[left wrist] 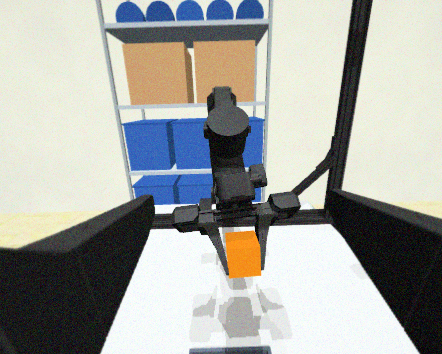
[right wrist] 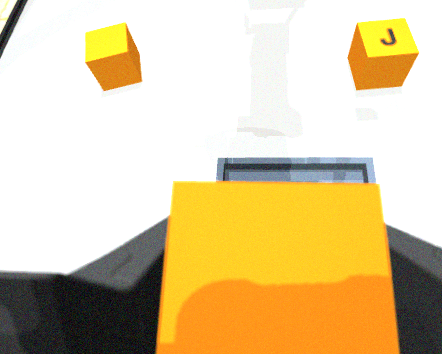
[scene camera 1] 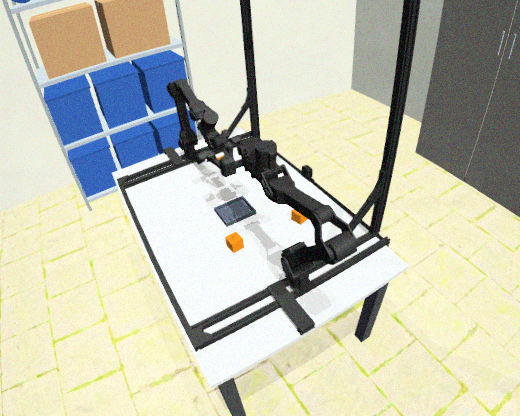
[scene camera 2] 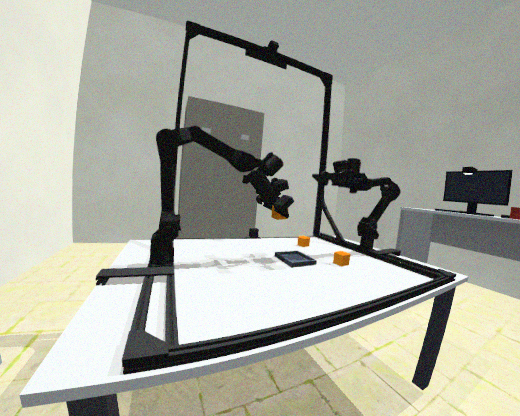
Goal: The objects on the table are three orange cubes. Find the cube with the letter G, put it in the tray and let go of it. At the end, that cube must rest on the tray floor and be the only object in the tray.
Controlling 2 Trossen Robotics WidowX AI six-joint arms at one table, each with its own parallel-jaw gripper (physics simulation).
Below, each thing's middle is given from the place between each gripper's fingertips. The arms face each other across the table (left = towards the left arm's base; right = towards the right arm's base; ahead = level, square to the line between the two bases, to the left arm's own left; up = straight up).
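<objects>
The tray [right wrist: 366,164] has my left hand 8 cm to the left of it and 34 cm above it. The tray floor [right wrist: 291,176] is 8 cm to the right of that left hand and 34 cm below it.
Counting from my right hand now, the tray is 16 cm below, 5 cm to the left and 2 cm ahead, while the tray floor is 17 cm below, 5 cm to the left and 2 cm ahead. Going by its middle, the tray is nearer to my right hand than to my left hand.
</objects>
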